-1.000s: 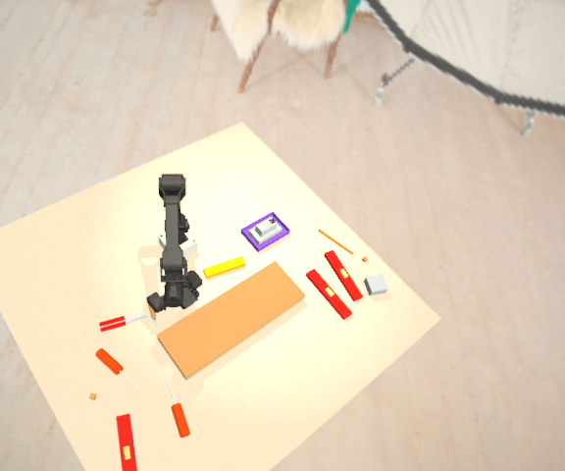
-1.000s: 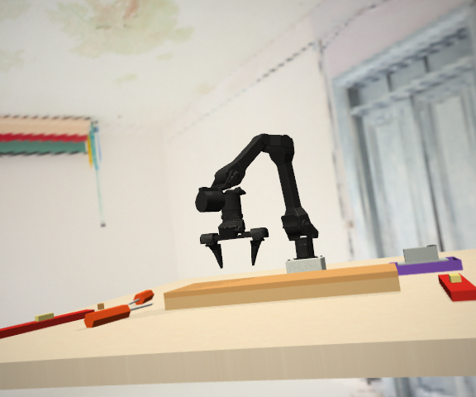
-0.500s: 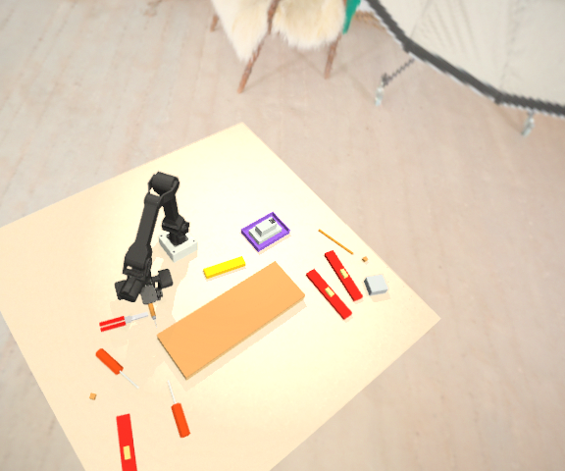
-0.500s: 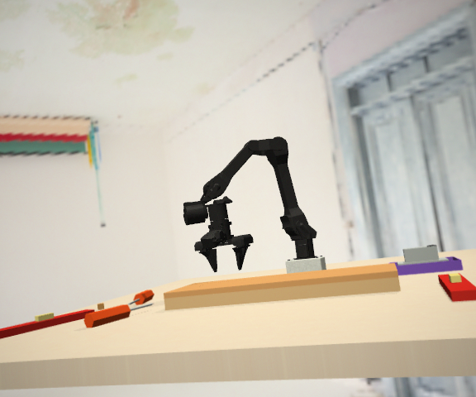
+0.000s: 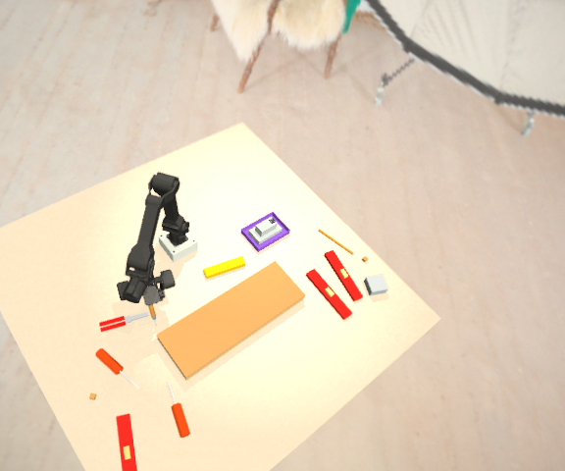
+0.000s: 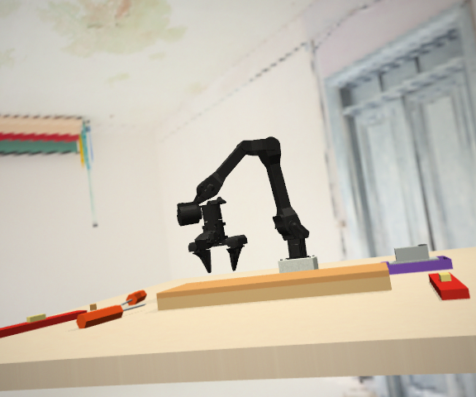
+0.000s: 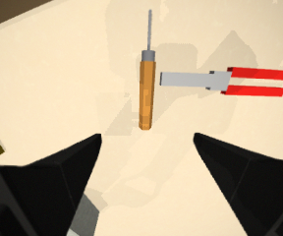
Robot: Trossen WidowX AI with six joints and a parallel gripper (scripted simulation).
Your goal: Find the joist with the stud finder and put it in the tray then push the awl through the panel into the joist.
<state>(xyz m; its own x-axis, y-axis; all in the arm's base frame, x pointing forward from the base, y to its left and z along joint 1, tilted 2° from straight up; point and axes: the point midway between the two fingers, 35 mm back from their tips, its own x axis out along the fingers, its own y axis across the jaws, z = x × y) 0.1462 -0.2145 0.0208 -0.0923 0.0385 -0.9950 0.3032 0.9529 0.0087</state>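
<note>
My gripper tip is 60 mm short of the awl, 20 mm to the left of it and 40 mm above it. Also, from my gripper tip: yellow block (40 mm ahead, 300 mm to the left, 40 mm below); then purple tray (540 mm to the left, 40 mm below); then red-handled tool (20 mm ahead, 100 mm to the right, 50 mm below).
</note>
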